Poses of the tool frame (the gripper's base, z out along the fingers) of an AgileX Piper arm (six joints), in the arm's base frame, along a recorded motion.
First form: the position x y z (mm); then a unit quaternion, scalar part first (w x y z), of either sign.
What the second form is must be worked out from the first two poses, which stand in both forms.
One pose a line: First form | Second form
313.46 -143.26 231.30 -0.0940 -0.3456 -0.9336 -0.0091 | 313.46 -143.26 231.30 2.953 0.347 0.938 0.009
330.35 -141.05 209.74 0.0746 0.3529 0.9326 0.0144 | 330.35 -141.05 209.74 2.992 0.354 0.935 0.014
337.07 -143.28 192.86 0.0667 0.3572 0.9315 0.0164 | 337.07 -143.28 192.86 3.008 0.358 0.934 0.016
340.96 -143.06 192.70 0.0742 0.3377 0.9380 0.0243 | 340.96 -143.06 192.70 2.993 0.339 0.941 0.024
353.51 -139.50 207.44 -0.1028 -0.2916 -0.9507 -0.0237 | 353.51 -139.50 207.44 2.936 0.293 0.956 0.024
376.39 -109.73 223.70 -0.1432 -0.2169 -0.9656 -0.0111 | 376.39 -109.73 223.70 2.854 0.219 0.976 0.011
